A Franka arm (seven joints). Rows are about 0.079 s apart.
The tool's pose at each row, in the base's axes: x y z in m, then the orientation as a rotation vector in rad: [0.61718, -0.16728, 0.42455, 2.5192, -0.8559, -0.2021]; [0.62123, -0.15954, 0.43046, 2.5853, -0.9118, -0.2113]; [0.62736, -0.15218, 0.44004, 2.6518, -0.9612, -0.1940]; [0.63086, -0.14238, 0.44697, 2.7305, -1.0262, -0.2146]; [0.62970, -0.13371, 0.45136, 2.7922, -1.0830, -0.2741]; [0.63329, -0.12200, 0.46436, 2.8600, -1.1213, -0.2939]
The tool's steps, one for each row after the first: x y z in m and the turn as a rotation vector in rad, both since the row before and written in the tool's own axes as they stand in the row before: [-0.00141, -0.00475, -0.00931, 0.0758, -0.0336, 0.0152]; [0.00001, -0.00483, -0.01266, 0.0788, -0.0144, 0.0139]; [-0.00377, -0.00689, -0.00973, 0.0884, -0.0459, 0.0148]; [-0.00688, -0.00452, -0.00530, 0.0649, -0.0646, 0.0108]; [-0.00690, -0.00846, -0.01414, 0.0704, -0.0366, -0.0005]
